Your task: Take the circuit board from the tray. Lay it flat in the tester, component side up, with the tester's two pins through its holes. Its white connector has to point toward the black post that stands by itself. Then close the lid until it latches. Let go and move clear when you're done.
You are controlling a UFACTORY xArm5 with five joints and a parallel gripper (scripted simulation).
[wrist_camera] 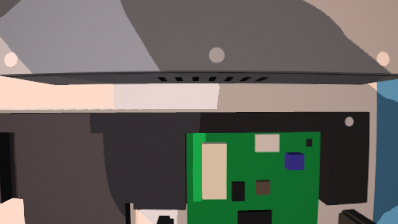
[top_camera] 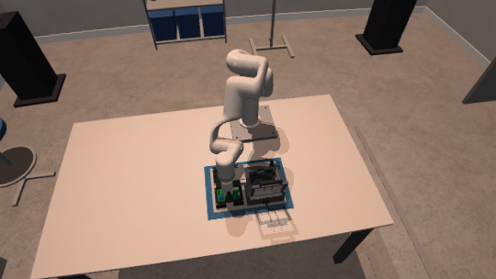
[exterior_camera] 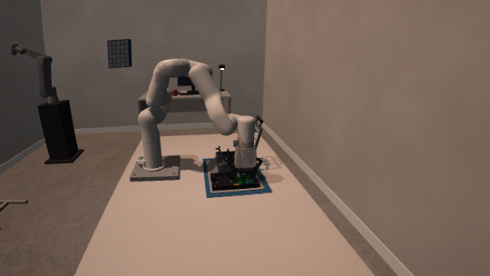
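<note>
Right now the green circuit board is 2 cm below my hand. The rest, counted from my hand: lid (9 cm ahead, 17 cm to the left, 14 cm above); black post (9 cm behind, 23 cm to the left, 5 cm above).
</note>
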